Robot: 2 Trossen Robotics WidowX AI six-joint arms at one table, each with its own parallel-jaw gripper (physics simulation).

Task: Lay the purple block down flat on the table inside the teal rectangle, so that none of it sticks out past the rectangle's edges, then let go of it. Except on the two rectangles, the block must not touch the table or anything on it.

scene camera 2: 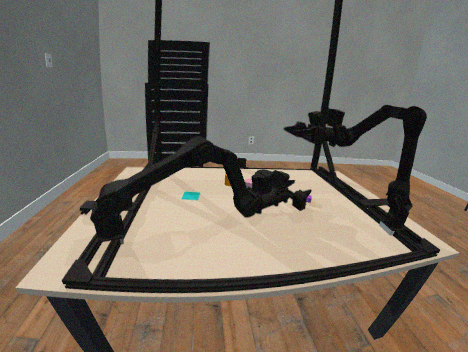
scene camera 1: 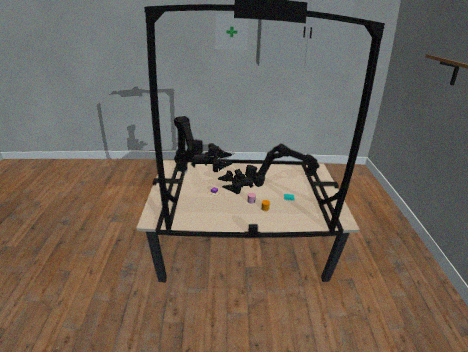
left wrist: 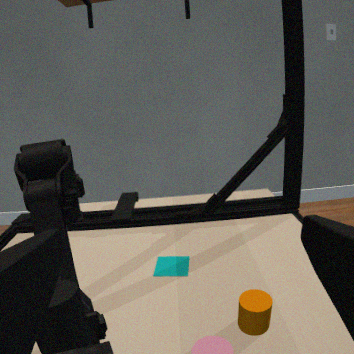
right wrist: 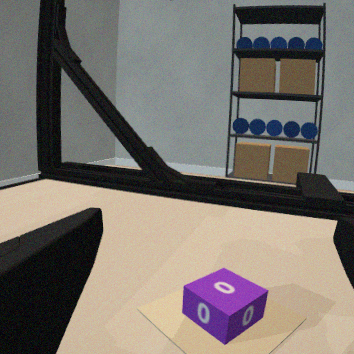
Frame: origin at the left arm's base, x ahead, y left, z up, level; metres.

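Seen in the pictures: left gripper, between the fingertips: [scene camera 2: 288, 130] [scene camera 1: 232, 158] [left wrist: 183, 235]; right gripper, between the fingertips: [scene camera 2: 302, 185] [scene camera 1: 220, 182] [right wrist: 222, 225]; left arm's base, origin of its link: [scene camera 2: 393, 225] [scene camera 1: 181, 169]; right arm's base, origin of its link: [scene camera 2: 110, 233] [scene camera 1: 311, 173] [left wrist: 70, 218].
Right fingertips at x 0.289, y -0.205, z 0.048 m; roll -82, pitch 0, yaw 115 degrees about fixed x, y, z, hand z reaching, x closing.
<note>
Pixels of each thing's top centre, then the offset from my right fingertips to it. "spot": a spot on its surface instead.
- purple block, centre of its top: [right wrist: 225, 288] [scene camera 2: 307, 196] [scene camera 1: 214, 189] 0.033 m back, 0.004 m right, 0.048 m down
- tan rectangle, a spot on its surface: [right wrist: 158, 310] spot: 0.020 m back, 0.037 m right, 0.066 m down
- teal rectangle, a spot on its surface: [left wrist: 171, 266] [scene camera 2: 192, 195] [scene camera 1: 288, 197] spot: 0.420 m ahead, 0.008 m right, 0.066 m down
- pink cylinder, centre of its top: [left wrist: 211, 350] [scene camera 2: 250, 180] [scene camera 1: 251, 194] 0.194 m ahead, 0.074 m right, 0.021 m down
- orange cylinder, centre of its top: [left wrist: 255, 299] [scene camera 2: 230, 174] [scene camera 1: 265, 202] 0.274 m ahead, 0.136 m right, 0.022 m down
The purple block [scene camera 1: 214, 190] [scene camera 2: 309, 198] [right wrist: 225, 303] lies on a tan rectangle [right wrist: 158, 310] on the left part of the table in scene camera 1. The teal rectangle [scene camera 1: 288, 197] [scene camera 2: 191, 195] [left wrist: 171, 266] is bare, far to the right of the block. My right gripper [scene camera 1: 225, 183] [scene camera 2: 304, 198] [right wrist: 222, 225] is open, low over the table, just short of the block, with the block ahead between its fingers. My left gripper [scene camera 1: 227, 157] [scene camera 2: 288, 130] is open and empty, higher up near the table's back edge.
A pink cylinder [scene camera 1: 251, 198] [scene camera 2: 249, 183] [left wrist: 212, 345] and an orange cylinder [scene camera 1: 265, 204] [scene camera 2: 227, 180] [left wrist: 255, 310] stand between the block and the teal rectangle. A black frame [scene camera 1: 151, 105] surrounds the table. A shelf rack [right wrist: 232, 105] stands beyond it.
</note>
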